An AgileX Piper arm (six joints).
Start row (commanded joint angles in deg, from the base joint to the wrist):
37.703 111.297 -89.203 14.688 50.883 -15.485
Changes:
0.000 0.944 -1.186 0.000 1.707 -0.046
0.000 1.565 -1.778 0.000 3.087 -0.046
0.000 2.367 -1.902 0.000 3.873 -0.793
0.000 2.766 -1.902 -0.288 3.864 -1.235
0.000 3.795 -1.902 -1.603 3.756 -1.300
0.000 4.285 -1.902 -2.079 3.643 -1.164
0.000 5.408 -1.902 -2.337 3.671 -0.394
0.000 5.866 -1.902 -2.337 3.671 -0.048
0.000 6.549 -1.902 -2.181 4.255 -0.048
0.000 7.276 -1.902 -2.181 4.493 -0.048
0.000 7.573 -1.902 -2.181 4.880 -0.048
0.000 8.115 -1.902 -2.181 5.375 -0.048
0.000 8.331 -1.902 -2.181 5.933 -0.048
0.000 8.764 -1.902 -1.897 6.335 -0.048
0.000 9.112 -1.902 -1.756 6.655 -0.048
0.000 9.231 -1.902 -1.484 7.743 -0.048
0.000 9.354 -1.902 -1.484 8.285 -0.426
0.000 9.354 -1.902 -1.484 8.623 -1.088
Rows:
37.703 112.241 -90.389 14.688 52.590 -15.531
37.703 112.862 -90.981 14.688 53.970 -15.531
37.703 113.664 -91.105 14.688 54.756 -16.278
37.703 114.063 -91.105 14.400 54.747 -16.720
37.703 115.092 -91.105 13.085 54.639 -16.785
37.703 115.582 -91.105 12.609 54.526 -16.649
37.703 116.705 -91.105 12.351 54.554 -15.879
37.703 117.163 -91.105 12.351 54.554 -15.533
37.703 117.846 -91.105 12.507 55.138 -15.533
37.703 118.573 -91.105 12.507 55.376 -15.533
37.703 118.870 -91.105 12.507 55.763 -15.533
37.703 119.412 -91.105 12.507 56.258 -15.533
37.703 119.628 -91.105 12.507 56.816 -15.533
37.703 120.061 -91.105 12.791 57.218 -15.533
37.703 120.409 -91.105 12.932 57.538 -15.533
37.703 120.528 -91.105 13.204 58.626 -15.533
37.703 120.651 -91.105 13.204 59.168 -15.911
37.703 120.651 -91.105 13.204 59.506 -16.573

